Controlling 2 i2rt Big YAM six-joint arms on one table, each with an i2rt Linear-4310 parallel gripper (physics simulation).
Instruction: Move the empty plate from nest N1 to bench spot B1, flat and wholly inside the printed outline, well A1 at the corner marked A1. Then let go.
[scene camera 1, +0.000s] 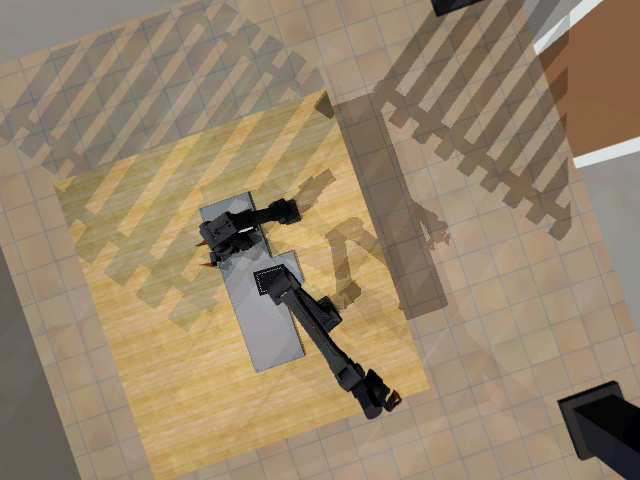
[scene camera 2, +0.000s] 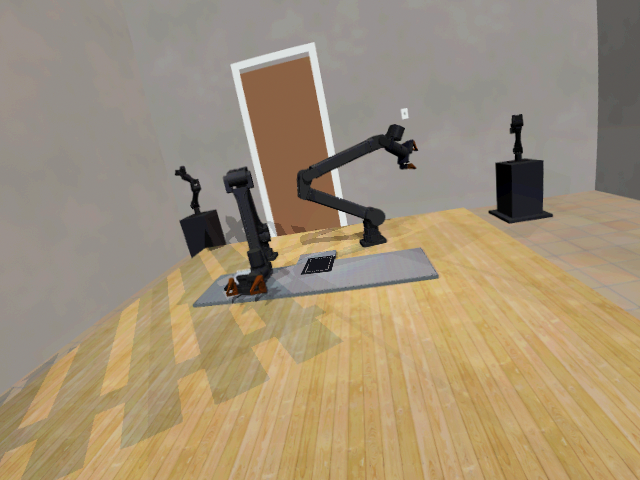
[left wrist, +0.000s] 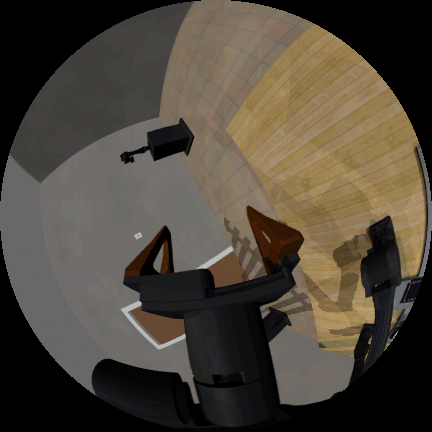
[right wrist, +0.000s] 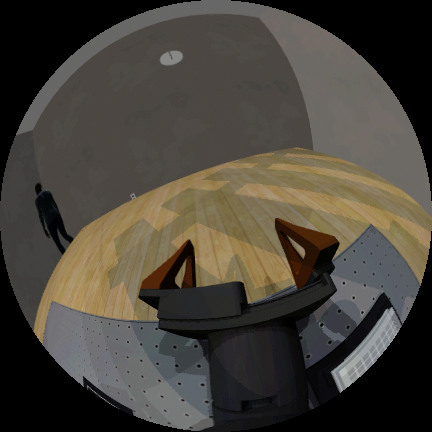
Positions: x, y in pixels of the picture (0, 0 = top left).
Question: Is my right gripper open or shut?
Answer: Open.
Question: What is my left gripper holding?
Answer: Nothing.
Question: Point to my right gripper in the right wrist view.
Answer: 232, 233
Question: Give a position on a pale plate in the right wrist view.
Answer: At 368, 338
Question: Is my left gripper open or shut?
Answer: Open.
